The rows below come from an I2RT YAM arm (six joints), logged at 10 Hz.
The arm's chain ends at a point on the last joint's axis. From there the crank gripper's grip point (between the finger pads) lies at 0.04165 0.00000 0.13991 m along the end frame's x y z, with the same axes.
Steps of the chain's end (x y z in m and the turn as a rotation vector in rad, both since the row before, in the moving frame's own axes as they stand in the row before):
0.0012, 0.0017, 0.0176, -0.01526, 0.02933, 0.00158
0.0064, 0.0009, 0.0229, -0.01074, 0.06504, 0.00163
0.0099, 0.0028, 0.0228, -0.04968, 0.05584, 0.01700
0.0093, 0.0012, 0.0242, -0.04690, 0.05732, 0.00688
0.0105, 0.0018, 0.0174, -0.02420, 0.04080, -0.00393
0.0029, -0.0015, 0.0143, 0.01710, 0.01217, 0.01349
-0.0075, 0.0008, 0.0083, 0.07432, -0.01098, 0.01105
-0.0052, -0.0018, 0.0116, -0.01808, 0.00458, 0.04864
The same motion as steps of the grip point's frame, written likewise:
0.0053, 0.0039, 0.0163, -0.01526, 0.02933, 0.00158
0.0154, 0.0025, 0.0199, -0.01074, 0.06504, 0.00163
0.0176, 0.0105, 0.0201, -0.04968, 0.05584, 0.01700
0.0172, 0.0080, 0.0214, -0.04690, 0.05732, 0.00688
0.0162, 0.0050, 0.0155, -0.02420, 0.04080, -0.00393
0.0046, -0.0033, 0.0138, 0.01710, 0.01217, 0.01349
-0.0090, -0.0092, 0.0084, 0.07432, -0.01098, 0.01105
-0.0047, 0.0028, 0.0114, -0.01808, 0.00458, 0.04864

